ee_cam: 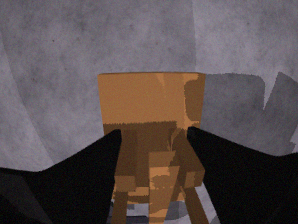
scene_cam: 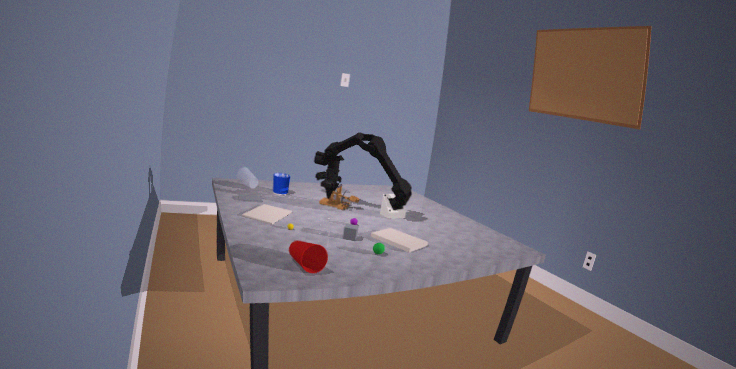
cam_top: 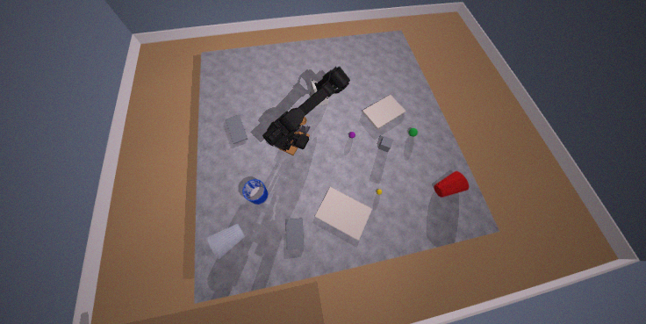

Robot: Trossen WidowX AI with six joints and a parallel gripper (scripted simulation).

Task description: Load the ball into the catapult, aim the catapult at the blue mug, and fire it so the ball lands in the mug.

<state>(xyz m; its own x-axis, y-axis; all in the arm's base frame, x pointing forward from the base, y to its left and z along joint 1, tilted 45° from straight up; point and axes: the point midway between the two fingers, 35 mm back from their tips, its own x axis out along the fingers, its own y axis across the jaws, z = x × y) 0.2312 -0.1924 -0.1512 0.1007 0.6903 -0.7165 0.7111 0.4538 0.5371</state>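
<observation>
Right now my gripper tip is 50 mm short of the purple ball, 310 mm to the right of it and 20 mm above it. From my gripper tip the other things lie so: blue mug 190 mm ahead, 200 mm to the right; grey cube 160 mm ahead, 450 mm to the left, 10 mm below; wooden catapult 40 mm behind, 60 mm to the left, 20 mm above.
</observation>
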